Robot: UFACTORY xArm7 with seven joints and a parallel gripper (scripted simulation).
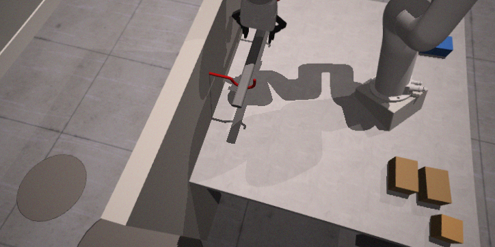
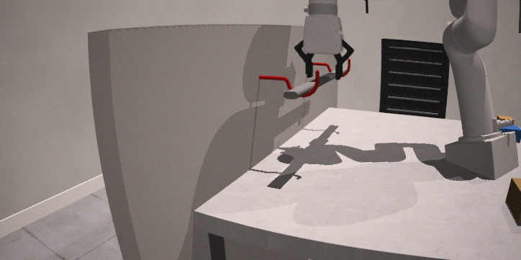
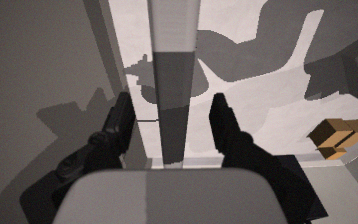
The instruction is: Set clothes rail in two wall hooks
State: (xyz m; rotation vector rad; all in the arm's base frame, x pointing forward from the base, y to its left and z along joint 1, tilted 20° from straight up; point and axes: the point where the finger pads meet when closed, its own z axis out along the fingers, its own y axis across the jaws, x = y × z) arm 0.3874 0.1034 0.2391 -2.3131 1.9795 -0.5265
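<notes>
Right now the grey clothes rail is 2 cm below my hand. From my hand the other things lie so: grey wall panel: 41 cm below, 12 cm ahead, 2 cm to the left; blue block: 57 cm behind, 33 cm to the right, 17 cm below.
</notes>
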